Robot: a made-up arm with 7 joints.
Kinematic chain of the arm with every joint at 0, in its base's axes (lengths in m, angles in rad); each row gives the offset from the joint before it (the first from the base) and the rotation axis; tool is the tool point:
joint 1: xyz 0 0 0.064 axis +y
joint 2: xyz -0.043 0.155 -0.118 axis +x
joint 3: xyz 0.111 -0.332 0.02 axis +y
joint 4: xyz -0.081 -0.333 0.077 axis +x
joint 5: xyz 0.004 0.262 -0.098 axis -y
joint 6: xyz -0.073 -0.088 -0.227 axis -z
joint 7: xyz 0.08 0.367 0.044 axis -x
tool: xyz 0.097 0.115 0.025
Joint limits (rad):
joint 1: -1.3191..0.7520
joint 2: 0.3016..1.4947
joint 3: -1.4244..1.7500
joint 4: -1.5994..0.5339
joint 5: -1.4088..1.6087
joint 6: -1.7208..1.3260
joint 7: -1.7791..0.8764
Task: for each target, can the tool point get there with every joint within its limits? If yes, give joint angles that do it. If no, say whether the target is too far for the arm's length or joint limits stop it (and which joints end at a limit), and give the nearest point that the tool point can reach.
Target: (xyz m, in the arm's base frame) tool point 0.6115 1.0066 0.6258
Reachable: no: joint limits stop it (at a limit: joint 1, joint 2, joint 3) | nearest point 0.6562 0.6835 0.3824 | short by 0.407 m
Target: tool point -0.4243 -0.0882 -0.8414
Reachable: yes | joints 0.0899 0.6182 0.4955 -1.1370 0.0451 -0.2758 0.5926
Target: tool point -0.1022 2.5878 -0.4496
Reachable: no: too far | nearest point -0.1351 0.8308 -0.6148 | short by 1.765 m
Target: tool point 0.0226 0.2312 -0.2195
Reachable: yes | joints 0.3383 0.7374 -0.8529 0.1579 1.1557 -0.7603 -1.1165
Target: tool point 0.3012 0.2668 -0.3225
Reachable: yes | joints -1.1586 0.9792 0.5696 -0.5174 -0.1647 -0.2423 -0.6762
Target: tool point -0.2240 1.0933 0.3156
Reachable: no: joint limits stop it (at a limit: joint 1, joint 2, joint 3, joint 4) | nearest point -0.3194 0.6663 -0.0184 | short by 0.550 m
